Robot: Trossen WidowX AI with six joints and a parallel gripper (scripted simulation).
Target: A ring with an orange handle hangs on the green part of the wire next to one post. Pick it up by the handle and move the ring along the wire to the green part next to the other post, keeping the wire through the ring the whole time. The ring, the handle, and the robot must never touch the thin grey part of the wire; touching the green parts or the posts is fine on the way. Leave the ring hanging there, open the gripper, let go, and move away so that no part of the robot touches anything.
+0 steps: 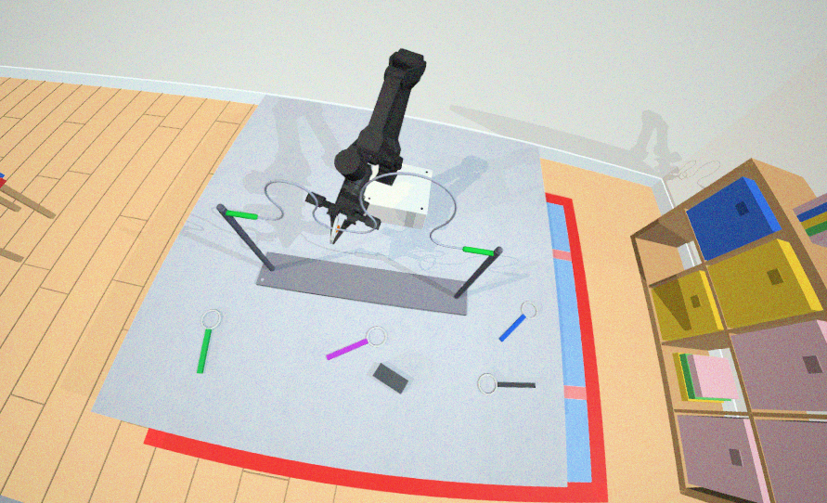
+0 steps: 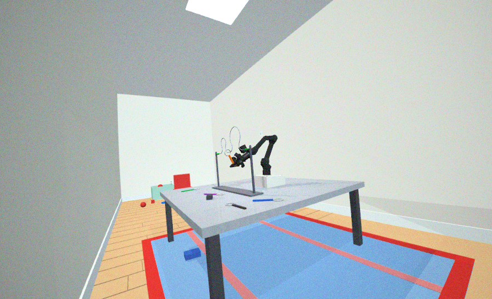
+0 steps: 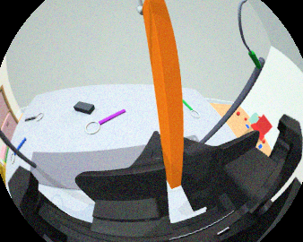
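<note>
The orange-handled ring is 90 mm above my gripper tip and 20 mm to the left of it. Round my gripper tip: green-handled ring: 310 mm ahead, 280 mm to the right, 190 mm below; dark block: 250 mm to the left, 240 mm ahead, 180 mm below; purple-handled ring: 190 mm below, 180 mm ahead, 140 mm to the left.
</note>
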